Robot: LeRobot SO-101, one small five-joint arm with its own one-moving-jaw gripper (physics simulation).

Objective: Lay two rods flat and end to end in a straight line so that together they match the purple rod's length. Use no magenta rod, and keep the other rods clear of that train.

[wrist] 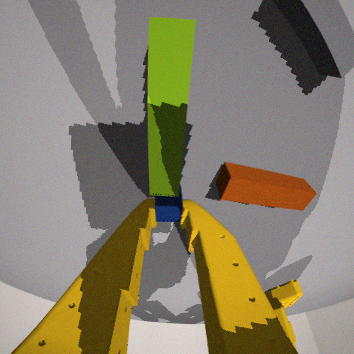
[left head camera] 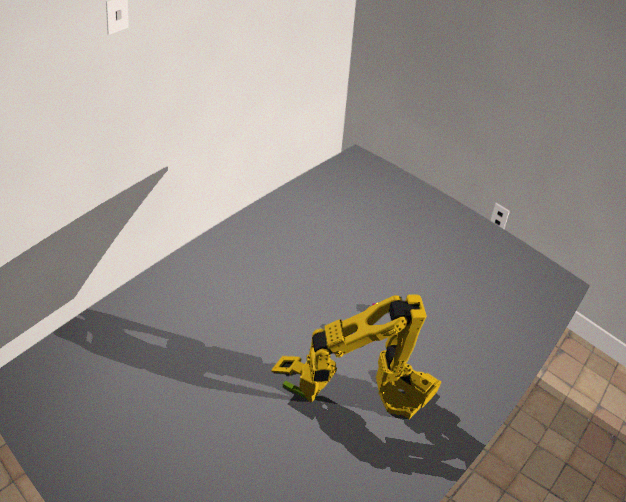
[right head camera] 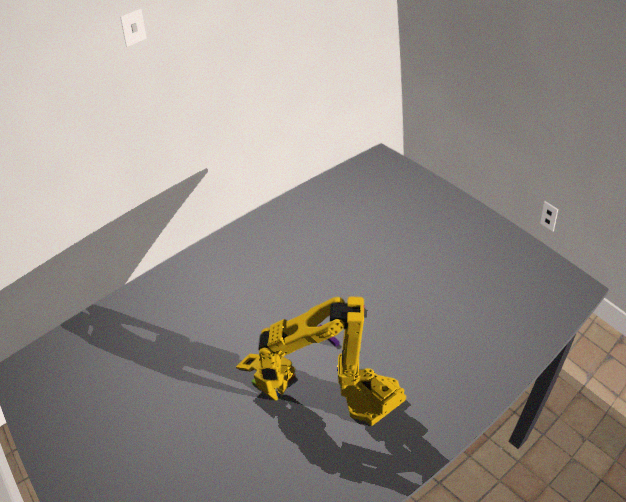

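Where they show: hand, its tool point: point(wrist: 156, 208) point(left head camera: 311, 399) point(right head camera: 276, 397); arm's base, origin of its link: point(left head camera: 398, 390) point(right head camera: 367, 395).
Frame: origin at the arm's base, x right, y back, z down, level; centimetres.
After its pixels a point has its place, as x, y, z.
Note:
My gripper point(left head camera: 311, 398) point(right head camera: 275, 397) point(wrist: 168, 207) {-13.2, -10.7, -0.5} is low at the table, its jaws shut on the two sides of a short blue rod point(wrist: 168, 213) {-12.8, -11.1, -1.0}. A longer lime-green rod point(wrist: 171, 65) point(left head camera: 293, 388) {-14.0, -14.6, -1.0} lies flat beyond the jaw tips. Its near end meets the blue rod's far end in the wrist view, nearly in line, with the blue rod slightly to the right; whether a hair gap remains is unclear. A purple rod point(right head camera: 334, 341) {3.6, -13.9, -1.0} shows partly behind the arm. A tiny magenta piece point(left head camera: 374, 303) {13.6, -17.4, -1.0} shows above the arm; the rest is hidden.
An orange rod point(wrist: 267, 187) {-9.7, -13.2, -1.0} lies to the right of the green and blue rods, apart from them and angled across. A dark band point(wrist: 307, 37) is at the upper right of the wrist view. The arm's shadows cross the grey table point(left head camera: 334, 219) {29.5, -42.0, 0.0} point(right head camera: 365, 219) {33.5, -38.0, 0.0}.

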